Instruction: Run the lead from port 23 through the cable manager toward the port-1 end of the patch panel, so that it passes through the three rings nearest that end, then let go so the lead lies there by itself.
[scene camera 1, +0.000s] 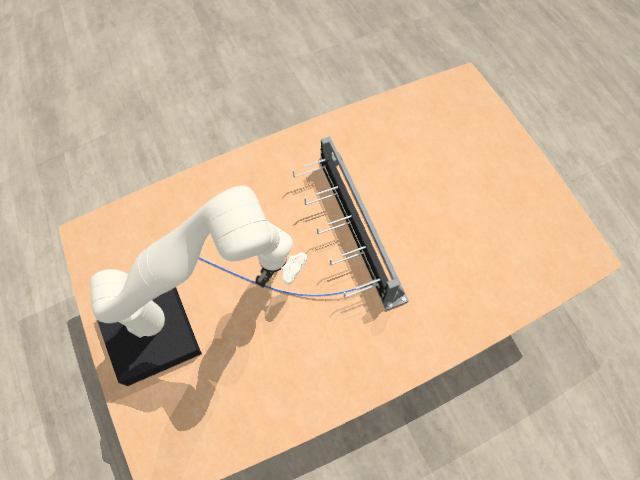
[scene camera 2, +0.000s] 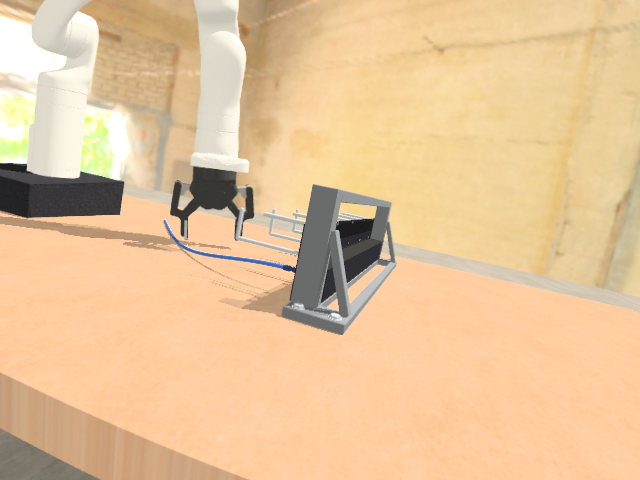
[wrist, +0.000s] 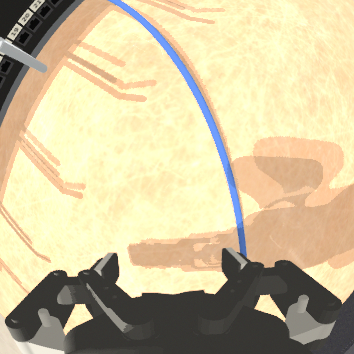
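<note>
The blue lead (scene camera 1: 315, 295) (scene camera 2: 222, 255) (wrist: 200, 97) runs from the near end of the patch panel (scene camera 1: 357, 229) (scene camera 2: 361, 248) in a curve toward the robot base. In scene camera 2 it passes below the nearest ring (scene camera 2: 268, 246). The other rings, such as one midway along (scene camera 1: 333, 227), stick out in a row toward the far, port-1 end, with no lead in them. My gripper (scene camera 1: 261, 281) (scene camera 2: 211, 238) (wrist: 169, 262) is open and empty above the table, over the lead's middle stretch. In the wrist view the lead disappears behind the right fingertip. The arm hides part of the lead in scene camera 1.
The grey panel frame (scene camera 2: 312, 248) stands on feet bolted to the table (scene camera 1: 465, 180). The black robot base (scene camera 1: 155, 356) (scene camera 2: 72, 198) is at the table's opposite side. Ring and arm shadows fall on the table. A ring arm (wrist: 25, 56) shows at the wrist view's upper left.
</note>
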